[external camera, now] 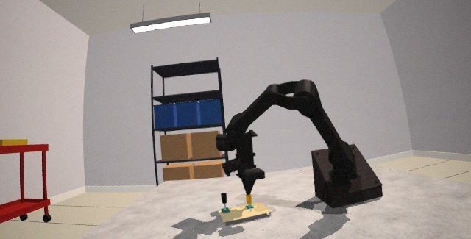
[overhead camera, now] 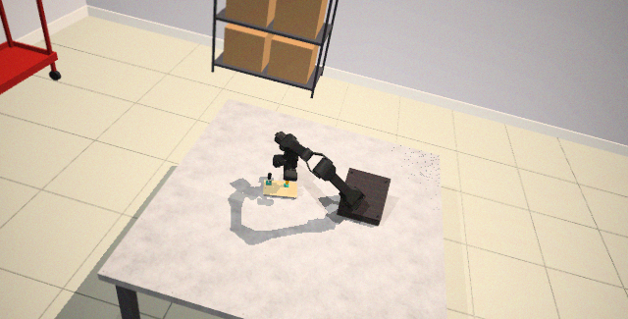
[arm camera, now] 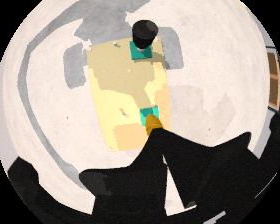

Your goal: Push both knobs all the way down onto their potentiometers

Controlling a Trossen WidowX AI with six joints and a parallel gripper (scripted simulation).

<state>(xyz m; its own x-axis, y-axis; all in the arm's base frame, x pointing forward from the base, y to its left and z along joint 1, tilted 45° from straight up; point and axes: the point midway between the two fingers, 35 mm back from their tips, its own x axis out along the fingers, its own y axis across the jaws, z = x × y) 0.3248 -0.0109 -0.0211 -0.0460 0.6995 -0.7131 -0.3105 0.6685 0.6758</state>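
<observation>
The orange knob is 20 mm below my gripper tip. Also, from my gripper tip: black knob 80 mm ahead, 30 mm to the left.
</observation>
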